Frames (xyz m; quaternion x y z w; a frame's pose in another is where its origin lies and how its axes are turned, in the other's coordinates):
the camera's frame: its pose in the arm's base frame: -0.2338 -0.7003 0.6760 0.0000 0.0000 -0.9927 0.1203
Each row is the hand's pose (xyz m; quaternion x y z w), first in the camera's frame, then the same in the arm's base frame.
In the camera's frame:
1: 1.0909 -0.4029 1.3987 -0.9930 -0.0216 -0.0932 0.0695
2: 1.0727 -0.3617 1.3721 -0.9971 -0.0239 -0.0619 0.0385
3: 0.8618 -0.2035 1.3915 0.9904 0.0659 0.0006 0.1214
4: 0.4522 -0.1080 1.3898 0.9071 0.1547 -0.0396 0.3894
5: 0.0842 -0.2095 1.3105 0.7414 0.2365 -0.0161 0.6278
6: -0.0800 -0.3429 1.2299 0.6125 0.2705 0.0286 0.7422
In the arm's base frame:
1: -1.3894 -0.5696 2.0747 0.1409 -0.9832 0.0802 0.0842
2: -1.3618 -0.6053 2.0481 0.1437 -0.9869 0.0457 0.0568
3: -1.1193 -0.7085 2.0675 0.1846 -0.9753 -0.1204 0.0152
4: -0.6987 -0.7034 2.0658 0.2627 -0.8819 -0.3913 0.0075
5: -0.3656 -0.5170 1.9865 0.3240 -0.7076 -0.6252 0.0595
6: -0.2380 -0.3482 1.9059 0.3422 -0.5755 -0.7334 0.1177

